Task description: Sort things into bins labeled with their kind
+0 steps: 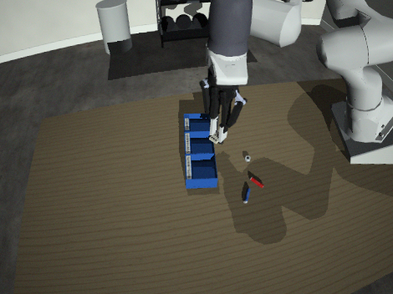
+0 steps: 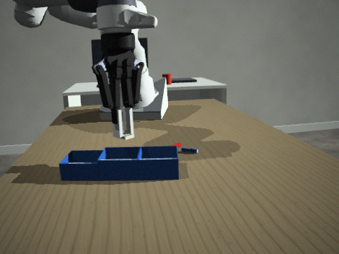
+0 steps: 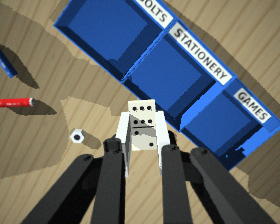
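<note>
Right now the dark nut is 100 mm below my hand, 30 mm to the right of it and 30 mm behind it. The rest, counted from my hand: red marker: 150 mm to the left, 100 mm below, 50 mm behind; white domino: 30 mm below; white nut: 100 mm below, 70 mm to the left, 70 mm behind.
</note>
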